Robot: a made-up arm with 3 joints.
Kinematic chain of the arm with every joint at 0, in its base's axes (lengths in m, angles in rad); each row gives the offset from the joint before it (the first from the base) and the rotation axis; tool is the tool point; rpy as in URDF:
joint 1: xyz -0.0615 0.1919 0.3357 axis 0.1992 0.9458 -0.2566
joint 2: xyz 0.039 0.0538 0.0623 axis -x
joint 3: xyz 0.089 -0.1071 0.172 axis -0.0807 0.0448 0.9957
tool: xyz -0.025 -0.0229 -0.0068 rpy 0 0 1.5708
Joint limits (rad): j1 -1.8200..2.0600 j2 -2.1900..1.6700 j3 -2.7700..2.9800
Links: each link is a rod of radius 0.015 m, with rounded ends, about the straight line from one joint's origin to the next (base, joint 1, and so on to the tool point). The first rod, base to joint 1, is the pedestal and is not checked.
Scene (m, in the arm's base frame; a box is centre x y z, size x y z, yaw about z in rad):
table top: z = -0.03
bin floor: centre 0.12 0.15 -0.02 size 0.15 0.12 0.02 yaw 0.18
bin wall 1: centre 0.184 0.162 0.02 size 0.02 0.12 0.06 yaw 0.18
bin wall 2: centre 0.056 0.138 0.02 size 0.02 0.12 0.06 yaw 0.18
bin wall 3: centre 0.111 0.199 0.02 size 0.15 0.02 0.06 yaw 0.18
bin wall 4: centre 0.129 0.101 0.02 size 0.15 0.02 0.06 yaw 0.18
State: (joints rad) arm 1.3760 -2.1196 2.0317
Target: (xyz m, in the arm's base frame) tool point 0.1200 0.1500 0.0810
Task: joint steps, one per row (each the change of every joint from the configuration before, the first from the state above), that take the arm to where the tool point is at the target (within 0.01 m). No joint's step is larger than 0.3 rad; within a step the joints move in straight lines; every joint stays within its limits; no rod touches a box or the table.
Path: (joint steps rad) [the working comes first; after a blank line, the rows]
Joints at the target: 2.0359 0.7679 2.6704
Straight joint move there: clear.

1: 0.0660 0.2888 0.0639
2: 0.0660 0.2887 0.0638
3: 0.0660 0.2888 0.0639
4: 0.0659 0.2887 0.0639
5: 0.0660 0.2888 0.0638
6: 0.0660 0.2887 0.0639
7: 0.0660 0.2888 0.0639
8: 0.0660 0.2887 0.0638
9: 0.0660 0.2888 0.0639
10: 0.0660 0.2887 0.0639

